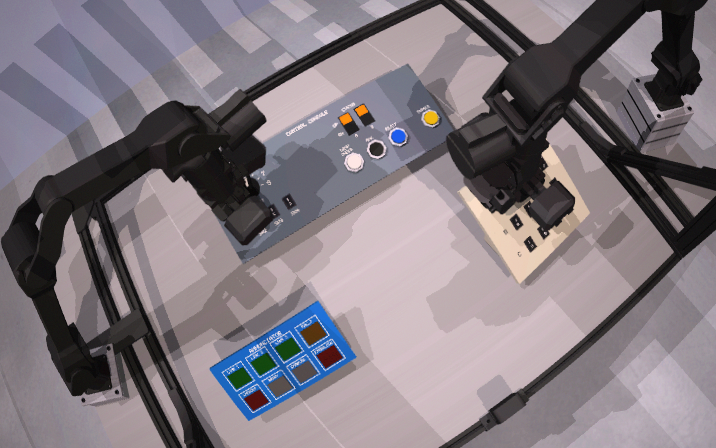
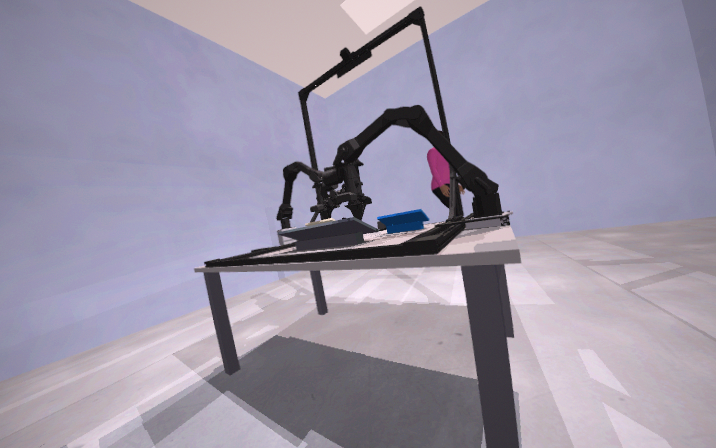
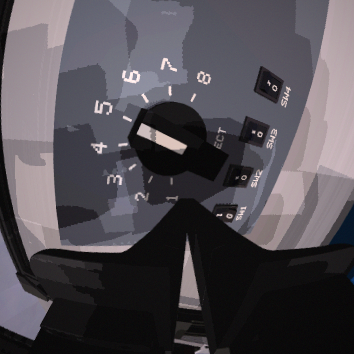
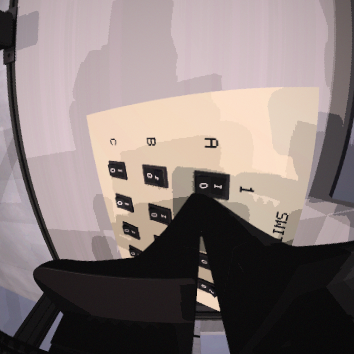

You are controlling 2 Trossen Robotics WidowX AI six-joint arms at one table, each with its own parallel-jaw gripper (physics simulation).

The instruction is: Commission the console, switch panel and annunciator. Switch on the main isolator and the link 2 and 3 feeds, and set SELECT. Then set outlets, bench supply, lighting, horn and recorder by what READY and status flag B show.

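Where they show: left gripper, between the fingertips: (image 1: 235,210) (image 3: 185,204); right gripper, between the fingertips: (image 4: 197,199); left arm's base, origin of its link: (image 1: 96,374) (image 2: 488,215) (image 3: 180,348); right arm's base, origin of its link: (image 1: 663,94) (image 2: 286,228).
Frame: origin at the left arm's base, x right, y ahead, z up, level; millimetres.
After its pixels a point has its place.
On the grey console (image 1: 316,195) {x -174, y 484, z 21 mm} (image 2: 330,230) {x -234, y 464, z 36 mm} (image 3: 225,40) {x -212, y 441, z 40 mm}, the SELECT knob (image 3: 170,150) {x -210, y 384, z 67 mm} points at 5. SW1 (image 3: 225,214) {x -153, y 353, z 27 mm} looks tilted differently from SW2 (image 3: 238,176) {x -163, y 382, z 28 mm}, SW3 (image 3: 254,131) {x -170, y 411, z 29 mm} and SW4 (image 3: 269,85) {x -177, y 439, z 29 mm}. Flag A (image 1: 344,118) {x -275, y 566, z 55 mm} and flag B (image 1: 361,110) {x -280, y 597, z 54 mm} show orange upper halves. My left gripper (image 3: 185,204) {x -186, y 353, z 40 mm} (image 2: 360,215) {x -186, y 353, z 40 mm} is shut and empty, beside the knob near SW1. The cream switch panel (image 1: 520,268) {x 50, y 739, z 17 mm} (image 4: 250,115) {x -50, y 699, z 77 mm} is partly hidden. My right gripper (image 4: 197,199) {x -41, y 751, z 70 mm} is shut and empty, at the edge of switch A1 (image 4: 212,185) {x -47, y 741, z 69 mm}. On the blue annunciator (image 1: 316,310) {x 14, y 435, z 50 mm} (image 2: 403,219) {x 66, y 353, z 24 mm}, the READY tile (image 1: 280,386) {x 101, y 345, z 20 mm} is grey.
White (image 1: 353,162) {x -201, y 555, z 35 mm}, black (image 1: 376,148) {x -212, y 597, z 35 mm}, blue (image 1: 398,136) {x -221, y 638, z 35 mm} and yellow (image 1: 430,118) {x -237, y 701, z 35 mm} buttons line the console. My right arm hangs over the switch panel, my left over the console's left end. A black frame borders the table. A person in pink (image 2: 437,166) stands behind.
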